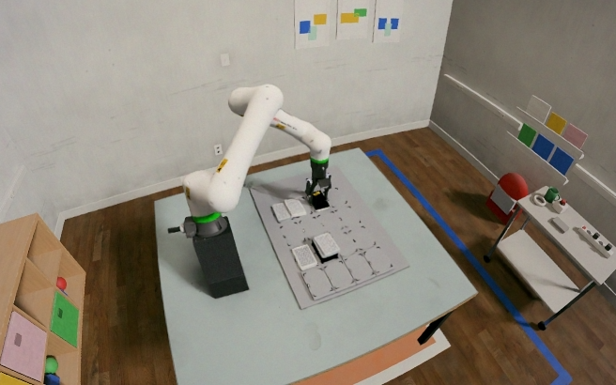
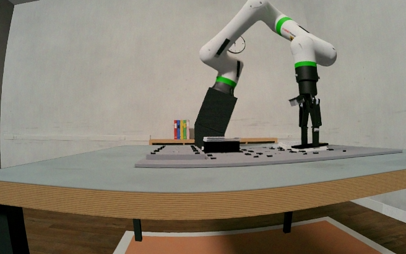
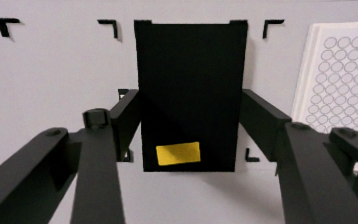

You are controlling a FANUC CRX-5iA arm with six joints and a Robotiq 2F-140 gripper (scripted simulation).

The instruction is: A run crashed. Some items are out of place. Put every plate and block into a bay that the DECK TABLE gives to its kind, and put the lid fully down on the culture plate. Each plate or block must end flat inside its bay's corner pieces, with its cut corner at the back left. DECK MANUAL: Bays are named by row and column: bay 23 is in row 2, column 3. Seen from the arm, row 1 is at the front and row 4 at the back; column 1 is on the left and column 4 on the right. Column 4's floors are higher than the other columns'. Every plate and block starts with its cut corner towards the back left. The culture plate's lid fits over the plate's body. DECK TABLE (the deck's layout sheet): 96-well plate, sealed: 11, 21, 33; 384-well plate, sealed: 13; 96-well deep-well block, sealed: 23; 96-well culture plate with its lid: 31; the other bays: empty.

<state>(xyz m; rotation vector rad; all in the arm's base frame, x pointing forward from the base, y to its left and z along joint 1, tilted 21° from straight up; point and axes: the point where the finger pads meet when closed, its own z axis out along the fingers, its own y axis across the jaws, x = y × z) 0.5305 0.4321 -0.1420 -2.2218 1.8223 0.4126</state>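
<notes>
Right now my hand is 2 cm above the lid. The rest, counted from my hand: white plate (21 cm behind, 4 cm to the right, 4 cm below); black deep-well block (34 cm to the right, 4 cm behind, 2 cm below).
</notes>
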